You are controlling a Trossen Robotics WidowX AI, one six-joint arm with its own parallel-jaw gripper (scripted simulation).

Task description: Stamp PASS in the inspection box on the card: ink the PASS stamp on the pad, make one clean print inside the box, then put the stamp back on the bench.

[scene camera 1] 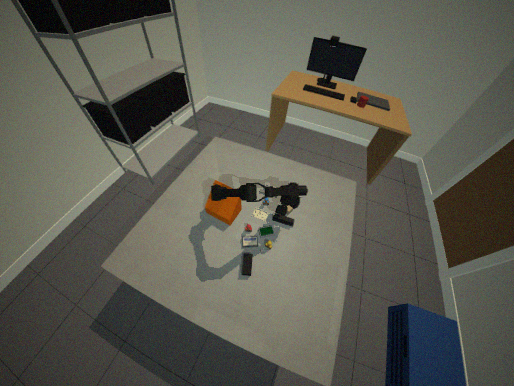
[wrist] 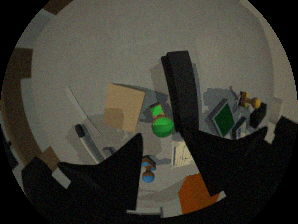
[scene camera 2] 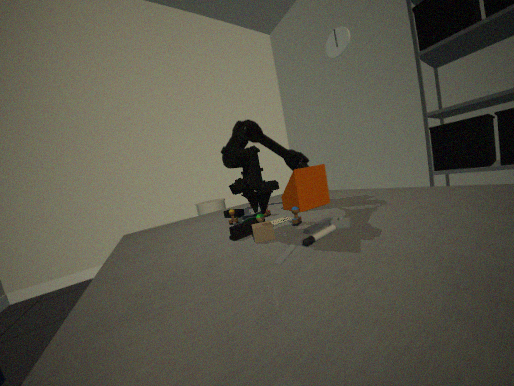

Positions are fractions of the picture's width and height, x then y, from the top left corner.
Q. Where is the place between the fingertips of the gripper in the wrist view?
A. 0.55,0.60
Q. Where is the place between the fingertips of the gripper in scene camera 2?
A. At 0.50,0.55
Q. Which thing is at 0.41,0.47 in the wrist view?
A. A tan box.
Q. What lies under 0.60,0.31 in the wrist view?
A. A black block.
